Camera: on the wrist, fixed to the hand. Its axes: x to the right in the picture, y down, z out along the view.
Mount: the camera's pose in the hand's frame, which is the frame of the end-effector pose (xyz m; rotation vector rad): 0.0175 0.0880 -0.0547 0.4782 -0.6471 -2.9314
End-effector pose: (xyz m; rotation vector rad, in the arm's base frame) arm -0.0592 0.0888 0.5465 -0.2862 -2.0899 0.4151
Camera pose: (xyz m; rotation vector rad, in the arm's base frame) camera -0.0182 0.1854 0.5515 2.8721 -0.7138 -0.8983
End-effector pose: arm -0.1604 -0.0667 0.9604 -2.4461 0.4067 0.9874
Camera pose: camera -0.1550 -0.1715 0.9552 -0.1785 -2.0147 -0.0979
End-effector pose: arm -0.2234 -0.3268 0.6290 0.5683 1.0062 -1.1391
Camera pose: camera -0.1600 -0.2599 0.5786 1.0633 -0.1040 2.0588
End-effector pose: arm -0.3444 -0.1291 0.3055 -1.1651 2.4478 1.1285
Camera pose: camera -0.4134 -0.1434 0.3835 -1.6642 -0.6913 -0.2896
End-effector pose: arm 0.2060 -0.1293 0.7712 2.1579 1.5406 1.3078
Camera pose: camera 0.2262 -0.1714 0.8653 -0.8867 1.9403 -0.7569
